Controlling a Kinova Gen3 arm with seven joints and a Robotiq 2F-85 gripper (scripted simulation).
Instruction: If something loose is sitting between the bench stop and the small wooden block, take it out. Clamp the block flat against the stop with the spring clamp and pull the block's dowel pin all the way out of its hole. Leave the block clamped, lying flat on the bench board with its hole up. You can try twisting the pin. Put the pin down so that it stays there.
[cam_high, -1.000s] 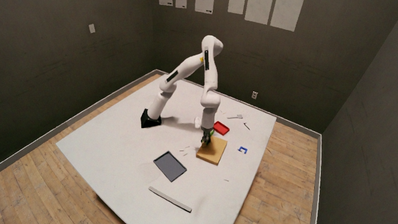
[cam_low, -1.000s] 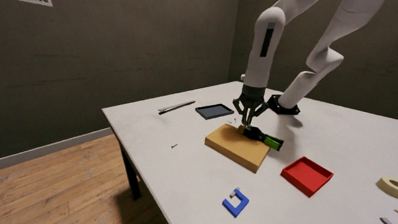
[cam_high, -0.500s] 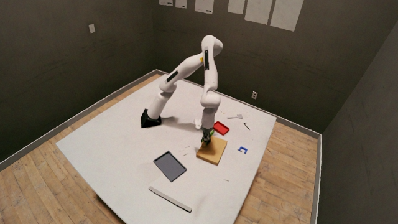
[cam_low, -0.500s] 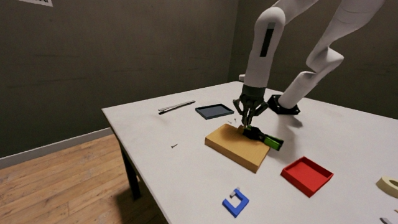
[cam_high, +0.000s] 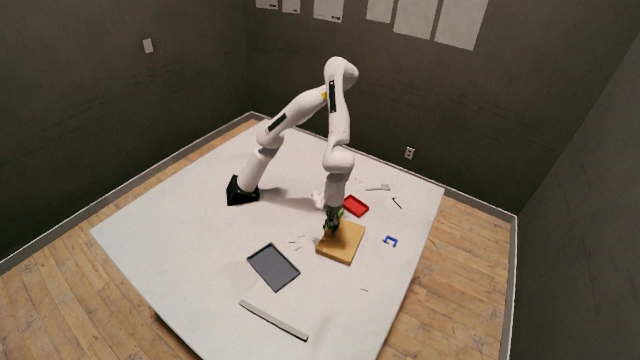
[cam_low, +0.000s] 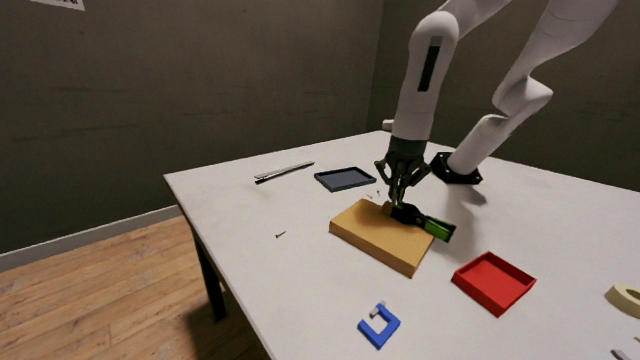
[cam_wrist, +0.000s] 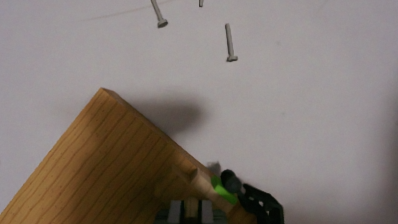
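My gripper is now 20 mm above the dowel pin. From my hand the other things lie so: grey tray (40 mm behind, 260 mm to the right, 80 mm below); then red tray (40 mm behind, 220 mm to the left, 80 mm below); then small wooden block (50 mm below).
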